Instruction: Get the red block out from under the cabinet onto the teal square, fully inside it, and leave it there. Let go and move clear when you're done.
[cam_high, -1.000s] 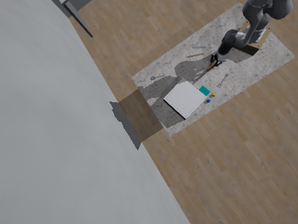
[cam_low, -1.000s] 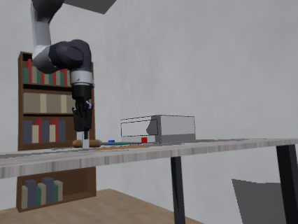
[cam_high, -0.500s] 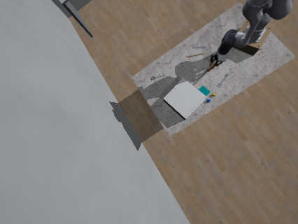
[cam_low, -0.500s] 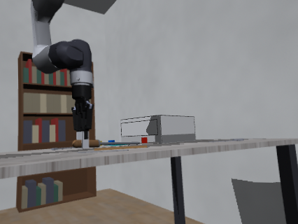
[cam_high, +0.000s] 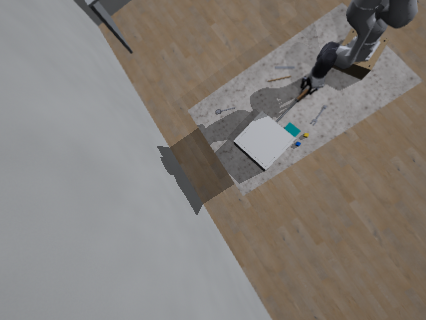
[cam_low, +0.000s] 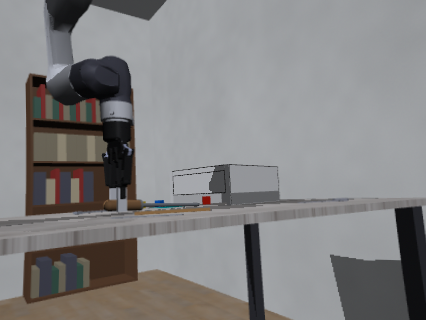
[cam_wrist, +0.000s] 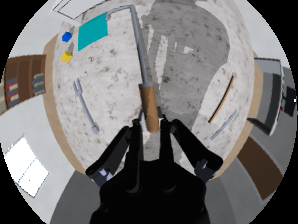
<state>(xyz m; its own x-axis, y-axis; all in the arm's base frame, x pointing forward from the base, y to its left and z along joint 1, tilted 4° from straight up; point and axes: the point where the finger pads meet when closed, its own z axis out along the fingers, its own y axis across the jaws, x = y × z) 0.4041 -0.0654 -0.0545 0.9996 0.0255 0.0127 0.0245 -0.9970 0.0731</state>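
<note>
Now: hand 270 mm short of the teal square, 130 mm to the right of it and 40 mm above it. Also, from my hand: hooked tool (140 mm ahead, 40 mm to the left, 20 mm below); wooden stick (20 mm ahead, 220 mm to the right, 30 mm below); wrench (40 mm ahead, 190 mm to the left, 30 mm below).
</note>
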